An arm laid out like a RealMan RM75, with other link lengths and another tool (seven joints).
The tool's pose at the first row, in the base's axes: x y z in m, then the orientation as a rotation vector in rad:
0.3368 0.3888 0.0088 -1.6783 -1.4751 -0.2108
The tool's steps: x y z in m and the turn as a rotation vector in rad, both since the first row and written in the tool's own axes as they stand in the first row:
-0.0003 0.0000 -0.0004 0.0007 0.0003 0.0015
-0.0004 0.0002 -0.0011 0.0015 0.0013 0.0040
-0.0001 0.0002 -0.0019 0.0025 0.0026 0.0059
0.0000 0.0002 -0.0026 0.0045 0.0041 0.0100
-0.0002 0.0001 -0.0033 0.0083 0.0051 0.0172
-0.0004 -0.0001 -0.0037 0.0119 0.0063 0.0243
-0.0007 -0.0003 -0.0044 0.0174 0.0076 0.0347
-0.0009 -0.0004 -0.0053 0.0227 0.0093 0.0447
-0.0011 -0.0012 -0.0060 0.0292 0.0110 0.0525
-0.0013 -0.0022 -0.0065 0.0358 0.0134 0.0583
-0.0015 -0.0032 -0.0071 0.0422 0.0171 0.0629
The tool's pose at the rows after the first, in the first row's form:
0.3369 0.3883 0.0089 -1.6787 -1.4735 -0.2097
0.3373 0.3878 0.0091 -1.6795 -1.4705 -0.2085
0.3377 0.3874 0.0098 -1.6796 -1.4678 -0.2078
0.3380 0.3870 0.0103 -1.6804 -1.4629 -0.2052
0.3381 0.3864 0.0106 -1.6821 -1.4554 -0.1992
0.3381 0.3860 0.0109 -1.6837 -1.4479 -0.1936
0.3381 0.3853 0.0112 -1.6861 -1.4372 -0.1848
0.3383 0.3845 0.0117 -1.6882 -1.4266 -0.1767
0.3378 0.3838 0.0123 -1.6877 -1.4178 -0.1689
0.3371 0.3832 0.0130 -1.6856 -1.4102 -0.1627
0.3364 0.3826 0.0137 -1.6823 -1.4027 -0.1583

